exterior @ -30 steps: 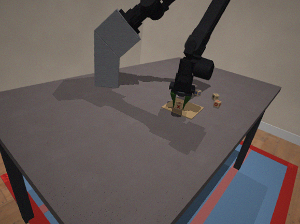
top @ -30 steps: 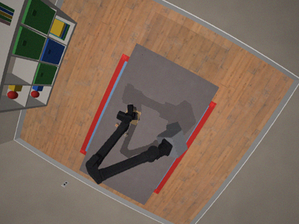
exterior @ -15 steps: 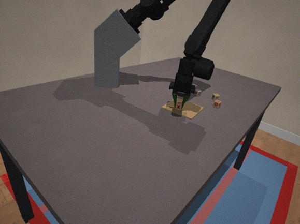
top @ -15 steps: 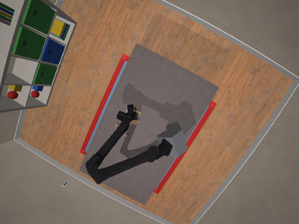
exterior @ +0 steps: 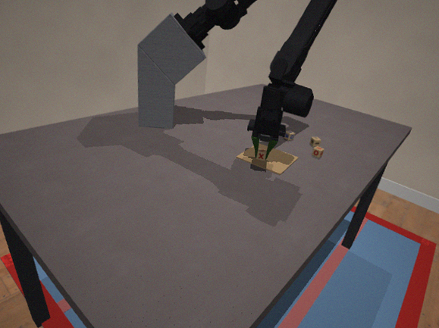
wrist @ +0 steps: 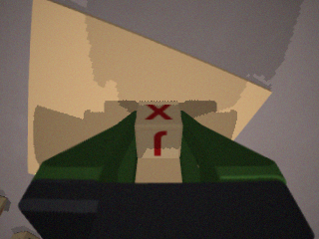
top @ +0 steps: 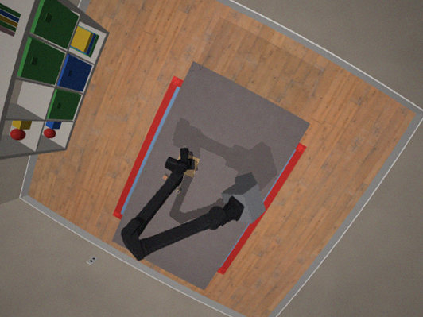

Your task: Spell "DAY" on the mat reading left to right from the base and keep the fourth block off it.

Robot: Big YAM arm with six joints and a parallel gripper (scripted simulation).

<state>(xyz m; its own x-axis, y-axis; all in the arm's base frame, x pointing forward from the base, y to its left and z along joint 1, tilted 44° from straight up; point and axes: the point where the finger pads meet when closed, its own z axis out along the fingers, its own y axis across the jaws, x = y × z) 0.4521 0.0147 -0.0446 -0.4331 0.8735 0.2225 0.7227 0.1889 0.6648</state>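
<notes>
My hand is 30 mm to the right of the tan mat, 10 mm short of it and 10 mm above it. From my hand the other things lie so: wooden block (right at my hand).
</notes>
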